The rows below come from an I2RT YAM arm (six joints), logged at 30 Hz.
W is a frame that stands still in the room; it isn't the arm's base.
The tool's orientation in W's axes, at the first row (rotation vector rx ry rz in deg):
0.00 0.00 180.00
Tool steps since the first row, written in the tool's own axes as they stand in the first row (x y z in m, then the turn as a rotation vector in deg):
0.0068 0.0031 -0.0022 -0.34 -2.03 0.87
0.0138 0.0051 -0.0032 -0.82 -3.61 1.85
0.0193 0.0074 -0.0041 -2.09 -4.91 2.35
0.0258 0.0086 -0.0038 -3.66 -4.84 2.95
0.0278 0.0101 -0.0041 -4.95 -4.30 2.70
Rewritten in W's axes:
-0.0068 -0.0031 -0.0022 0.34 2.03 0.87
-0.0138 -0.0051 -0.0032 0.82 3.61 1.85
-0.0193 -0.0074 -0.0041 2.09 4.91 2.35
-0.0258 -0.0086 -0.0038 3.66 4.84 2.95
-0.0278 -0.0101 -0.0041 4.95 4.30 2.70

